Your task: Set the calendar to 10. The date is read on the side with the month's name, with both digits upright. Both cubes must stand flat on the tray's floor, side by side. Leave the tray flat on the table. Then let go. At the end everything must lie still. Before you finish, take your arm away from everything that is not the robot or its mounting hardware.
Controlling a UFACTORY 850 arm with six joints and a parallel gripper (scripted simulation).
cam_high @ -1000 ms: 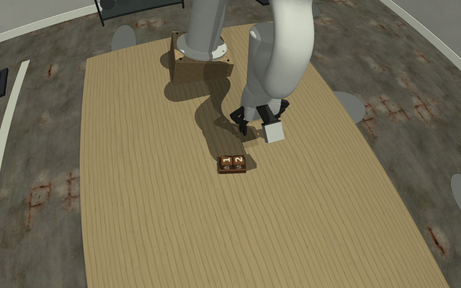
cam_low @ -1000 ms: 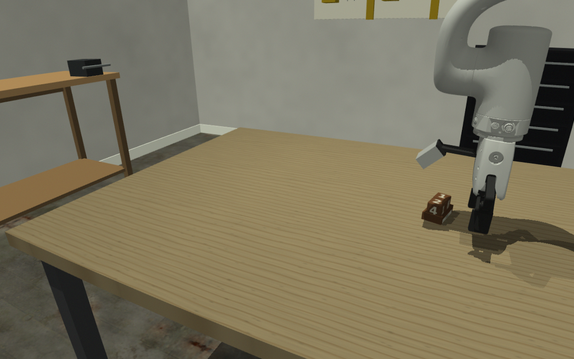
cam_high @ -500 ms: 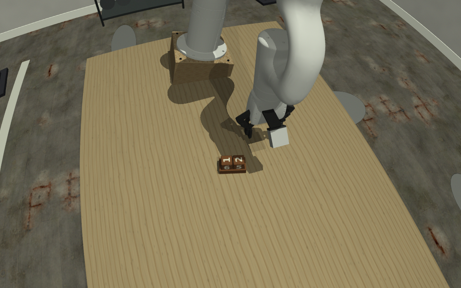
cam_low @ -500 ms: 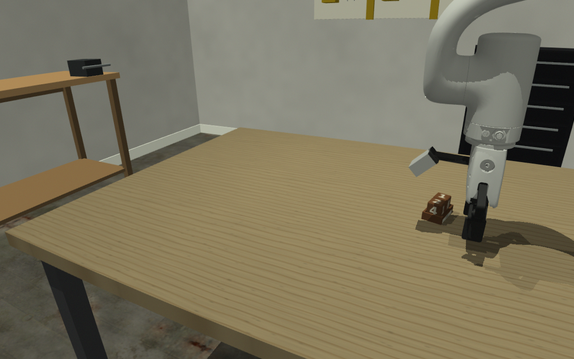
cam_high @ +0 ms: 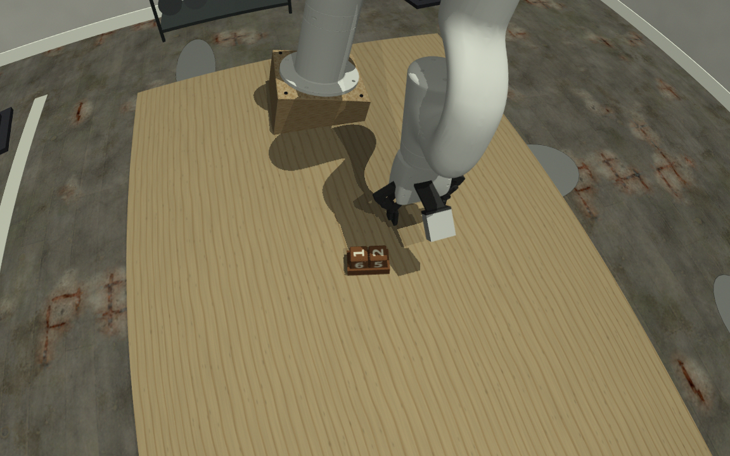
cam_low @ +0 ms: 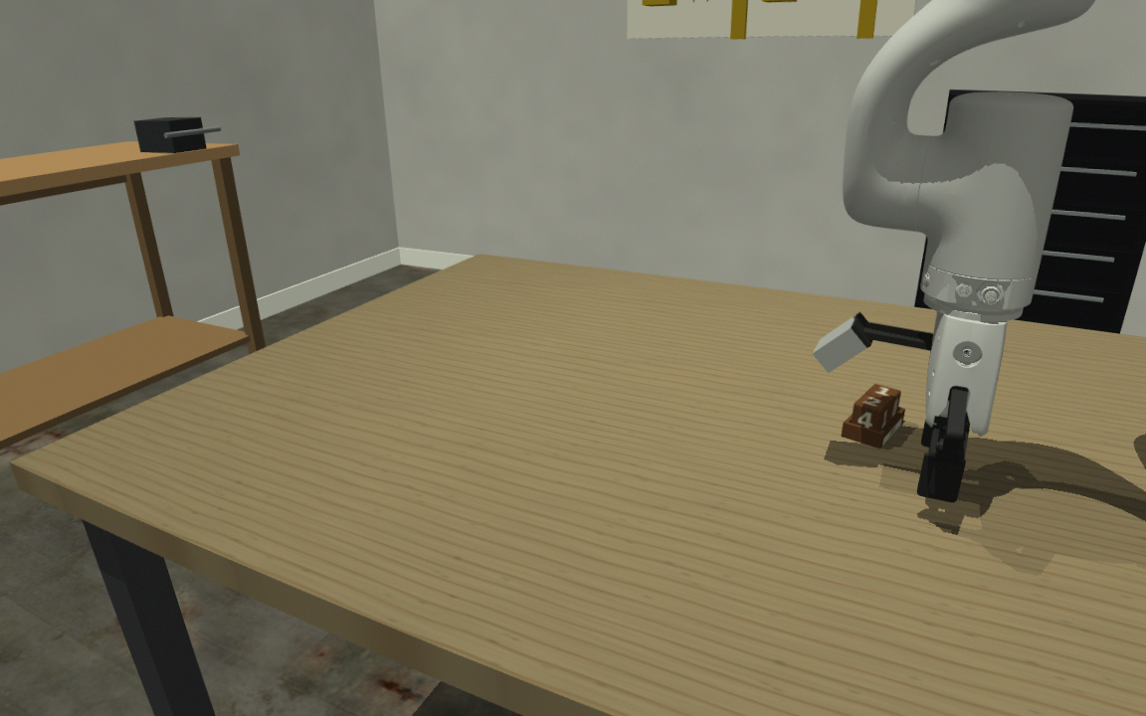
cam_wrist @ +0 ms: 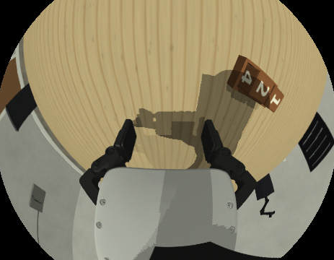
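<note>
The small brown tray is 4 cm ahead of my hand, 12 cm to the right of it and 3 cm below it.
</note>
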